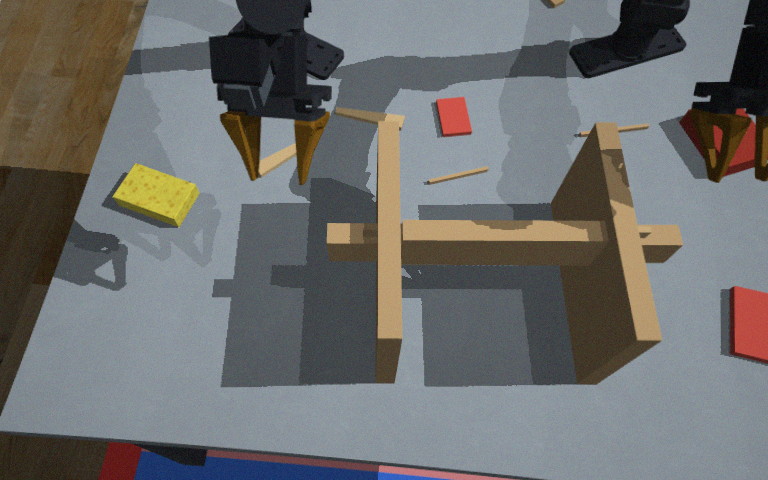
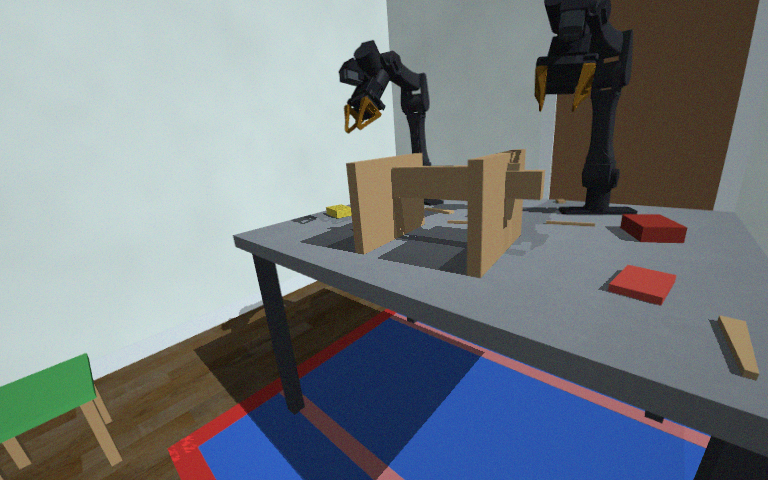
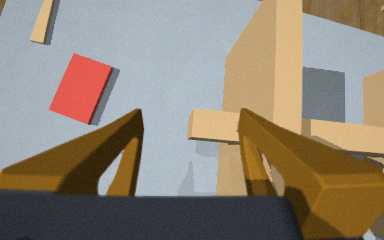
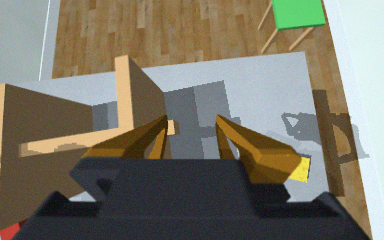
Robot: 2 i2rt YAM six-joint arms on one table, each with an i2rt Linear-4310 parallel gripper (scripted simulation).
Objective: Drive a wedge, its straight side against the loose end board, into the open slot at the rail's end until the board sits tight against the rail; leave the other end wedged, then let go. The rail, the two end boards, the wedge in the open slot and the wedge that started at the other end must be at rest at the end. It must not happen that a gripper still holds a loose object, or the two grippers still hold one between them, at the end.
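Left gripper: visible in image 1 (737,180), image 2 and image 3; in image 4 it is out of frame. On the left gripper, (image 3: 326,186) and (image 2: 546,65) are the same spot. Right gripper: visible in image 1, image 2 and image 4 (191,119); in image 3 it is out of frame. On the right gripper, (image 1: 236,122) and (image 2: 347,105) are the same spot.
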